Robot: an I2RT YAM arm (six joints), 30 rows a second.
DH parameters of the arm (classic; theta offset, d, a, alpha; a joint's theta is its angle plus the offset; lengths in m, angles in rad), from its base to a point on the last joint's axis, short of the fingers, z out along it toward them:
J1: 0 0.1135 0.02 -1.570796
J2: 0 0 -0.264 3.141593
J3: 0.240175 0 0.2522 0
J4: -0.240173 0 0.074 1.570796
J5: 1.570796 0 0 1.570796
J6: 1.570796 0.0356 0 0
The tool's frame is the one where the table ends.
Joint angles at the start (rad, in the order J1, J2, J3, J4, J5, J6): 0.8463, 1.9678, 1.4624, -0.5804, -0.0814, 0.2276
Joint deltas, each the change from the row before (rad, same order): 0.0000, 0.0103, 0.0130, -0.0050, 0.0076, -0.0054; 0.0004, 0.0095, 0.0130, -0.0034, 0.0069, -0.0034; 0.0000, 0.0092, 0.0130, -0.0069, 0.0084, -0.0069; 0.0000, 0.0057, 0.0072, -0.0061, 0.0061, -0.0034; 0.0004, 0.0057, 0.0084, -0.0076, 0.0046, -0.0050; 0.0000, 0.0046, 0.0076, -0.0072, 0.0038, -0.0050; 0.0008, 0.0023, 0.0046, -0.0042, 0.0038, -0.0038; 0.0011, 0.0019, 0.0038, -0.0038, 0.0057, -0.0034; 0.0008, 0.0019, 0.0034, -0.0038, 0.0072, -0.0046; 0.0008, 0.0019, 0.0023, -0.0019, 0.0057, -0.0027; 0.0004, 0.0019, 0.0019, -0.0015, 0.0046, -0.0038
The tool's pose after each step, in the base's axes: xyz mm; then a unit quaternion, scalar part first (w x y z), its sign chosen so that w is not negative. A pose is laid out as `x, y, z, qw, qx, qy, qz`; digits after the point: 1 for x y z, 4 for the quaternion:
275.7, 315.5, 193.5, 0.1873, -0.3063, 0.9208, 0.1525
277.5, 317.3, 193.3, 0.1893, -0.3073, 0.9206, 0.1493
279.1, 318.8, 193.1, 0.1906, -0.3096, 0.9203, 0.1444
279.9, 319.4, 192.6, 0.1904, -0.3107, 0.9206, 0.1404
280.6, 320.2, 192.3, 0.1898, -0.3128, 0.9205, 0.1369
281.3, 320.7, 192.3, 0.1893, -0.3148, 0.9204, 0.1338
281.5, 321.3, 192.5, 0.1896, -0.3165, 0.9201, 0.1315
281.6, 321.7, 192.7, 0.1904, -0.3181, 0.9198, 0.1284
281.7, 322.0, 192.7, 0.1914, -0.3199, 0.9196, 0.1244
281.8, 322.4, 192.5, 0.1923, -0.3209, 0.9194, 0.1215
282.0, 322.6, 192.2, 0.1929, -0.3224, 0.9191, 0.1189

